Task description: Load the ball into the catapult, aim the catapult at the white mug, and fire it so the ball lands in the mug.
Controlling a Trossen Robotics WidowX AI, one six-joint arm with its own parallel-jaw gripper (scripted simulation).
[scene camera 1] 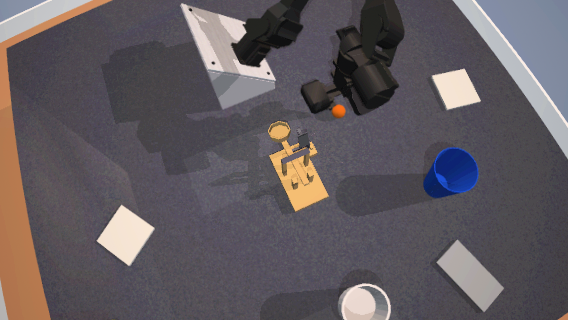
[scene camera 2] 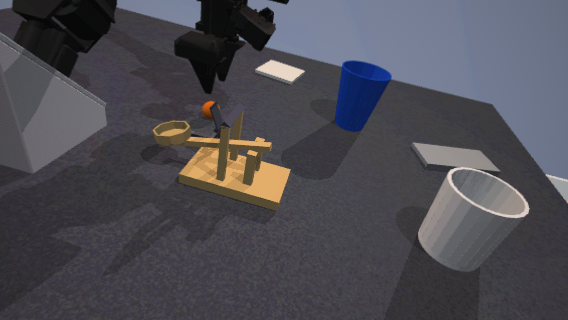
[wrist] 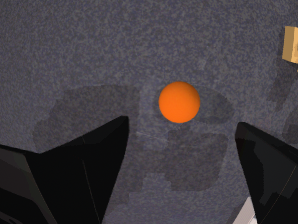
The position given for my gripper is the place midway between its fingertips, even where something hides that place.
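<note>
There is an orange ball (wrist: 179, 102) here, and a blue cup (scene camera 2: 361, 85). I also see a white mug (scene camera 2: 473, 212), although in the wrist view the mug is out of frame. As for my gripper (scene camera 2: 215, 86), it is open and holds nothing, and I find it in scene camera 1 (scene camera 1: 341, 103) and in the wrist view (wrist: 184, 127) too.
</note>
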